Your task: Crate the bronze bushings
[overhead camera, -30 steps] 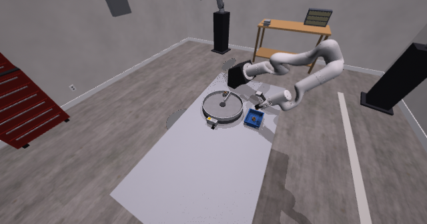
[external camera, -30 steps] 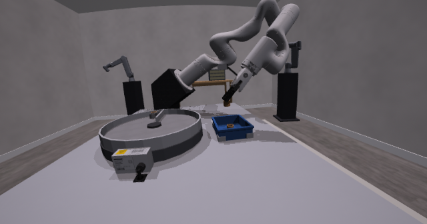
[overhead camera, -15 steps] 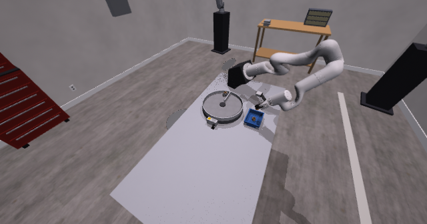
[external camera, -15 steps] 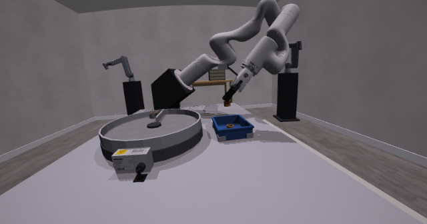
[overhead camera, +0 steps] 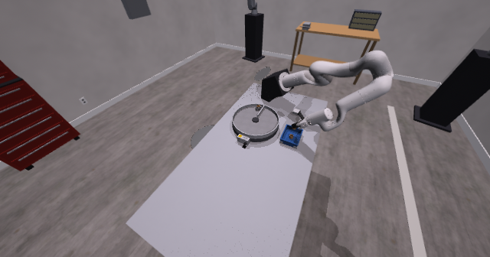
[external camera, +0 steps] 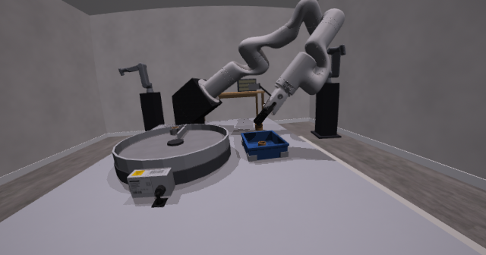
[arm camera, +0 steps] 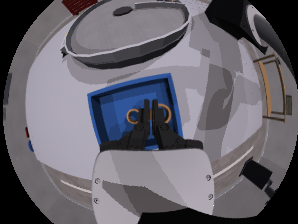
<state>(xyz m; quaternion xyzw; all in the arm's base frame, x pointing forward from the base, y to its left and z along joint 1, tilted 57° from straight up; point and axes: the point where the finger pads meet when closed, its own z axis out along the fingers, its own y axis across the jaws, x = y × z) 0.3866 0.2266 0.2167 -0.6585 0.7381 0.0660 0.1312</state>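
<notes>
Now: the blue crate 4 cm ahead of my hand, 1 cm to the left of it and 9 cm below it. From my hand the other things lie so: grey turning table: 10 cm ahead, 33 cm to the right, 7 cm below.
</notes>
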